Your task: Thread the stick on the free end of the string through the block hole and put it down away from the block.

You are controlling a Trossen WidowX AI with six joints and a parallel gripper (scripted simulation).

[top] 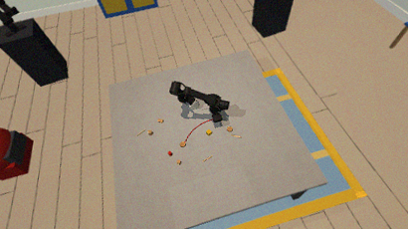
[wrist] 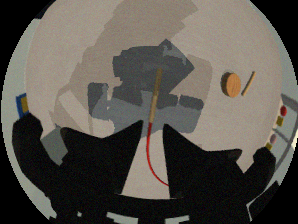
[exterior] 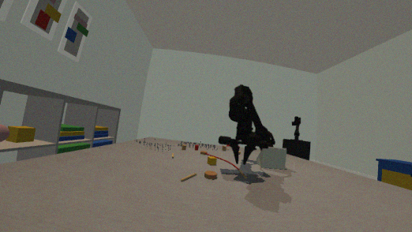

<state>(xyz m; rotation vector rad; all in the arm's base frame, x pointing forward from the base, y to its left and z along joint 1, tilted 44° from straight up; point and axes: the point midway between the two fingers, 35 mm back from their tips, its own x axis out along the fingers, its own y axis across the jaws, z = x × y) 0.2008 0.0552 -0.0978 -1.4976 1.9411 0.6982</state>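
Now: the yellow wooden block 9 cm ahead of my gripper tip, 9 cm to the right of it and 2 cm below it. Also, from my gripper tip: small red piece 14 cm ahead, 40 cm to the right, 1 cm below.
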